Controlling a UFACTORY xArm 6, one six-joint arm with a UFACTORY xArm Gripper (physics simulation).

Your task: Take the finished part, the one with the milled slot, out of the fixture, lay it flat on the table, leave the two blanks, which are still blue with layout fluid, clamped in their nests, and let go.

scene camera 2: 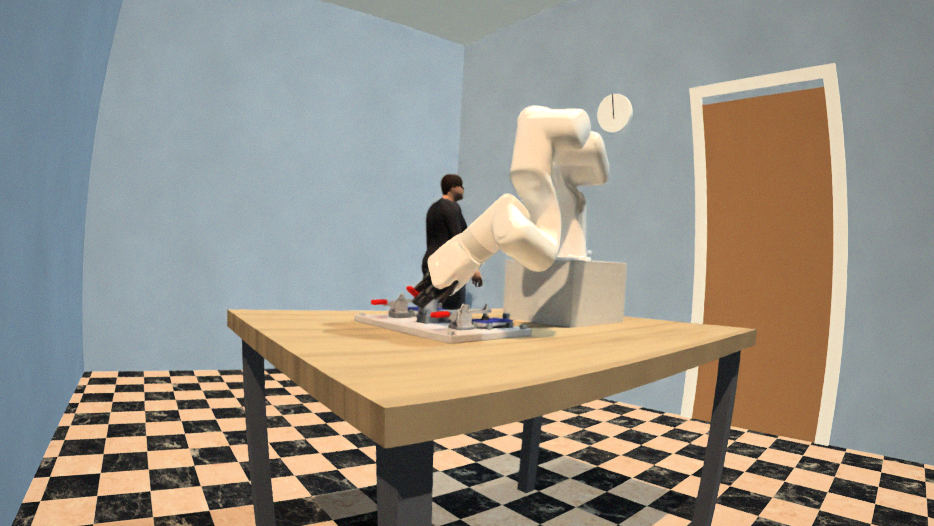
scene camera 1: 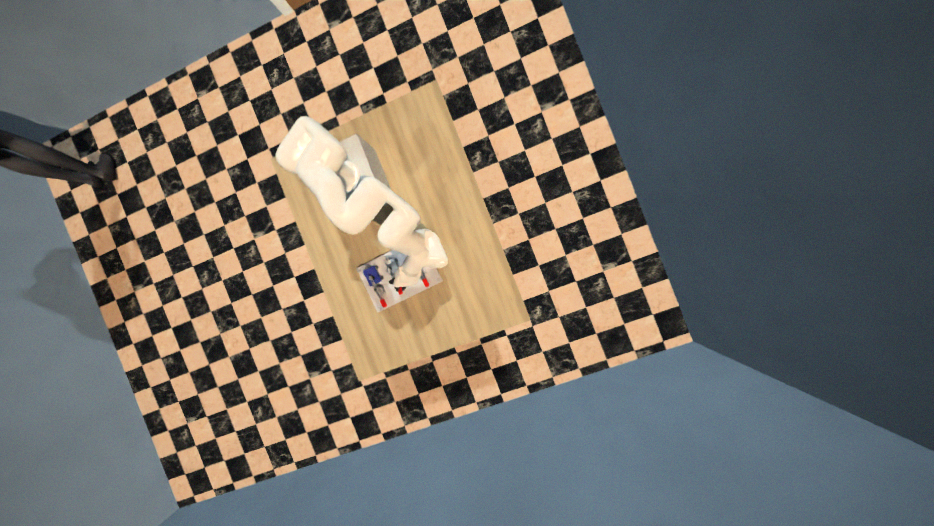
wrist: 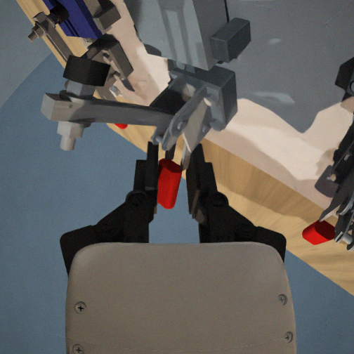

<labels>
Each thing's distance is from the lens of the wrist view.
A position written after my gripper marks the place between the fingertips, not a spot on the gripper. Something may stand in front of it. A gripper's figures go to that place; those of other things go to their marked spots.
my gripper (wrist: pixel 172 157): 16 cm
fixture plate (wrist: pixel 287 77): 12 cm
</labels>
